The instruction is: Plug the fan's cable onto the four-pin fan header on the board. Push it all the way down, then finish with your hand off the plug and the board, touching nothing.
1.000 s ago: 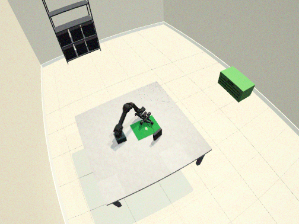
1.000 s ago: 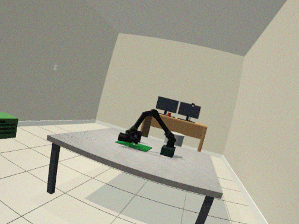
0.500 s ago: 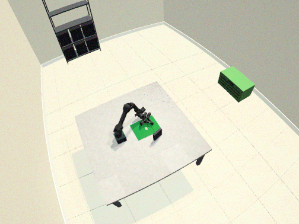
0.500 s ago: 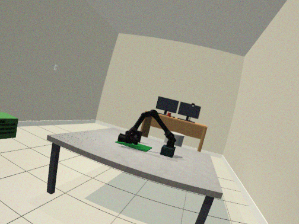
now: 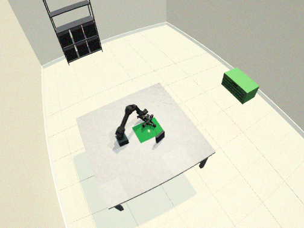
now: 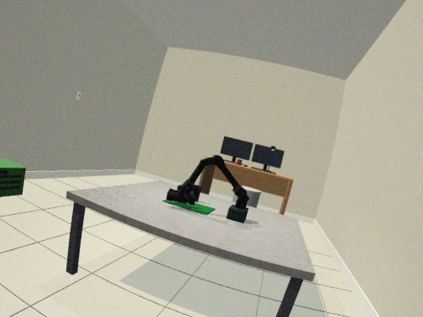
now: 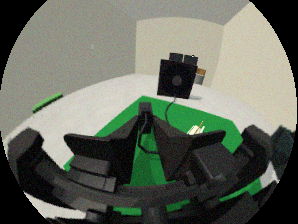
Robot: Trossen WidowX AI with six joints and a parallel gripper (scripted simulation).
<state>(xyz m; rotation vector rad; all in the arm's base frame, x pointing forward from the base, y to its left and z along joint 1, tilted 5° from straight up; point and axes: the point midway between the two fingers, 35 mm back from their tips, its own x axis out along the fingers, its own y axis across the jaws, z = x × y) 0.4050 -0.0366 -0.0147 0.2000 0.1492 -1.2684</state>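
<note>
The black plug lies 1 cm to the right of my gripper tip and 1 cm below it. The rest, counted from my gripper tip: black fan: 6 cm behind, 17 cm to the right, 3 cm above; then white header: 9 cm behind, 1 cm to the right, 3 cm below; then green circuit board: 8 cm behind, 1 cm to the left, 5 cm below.
</note>
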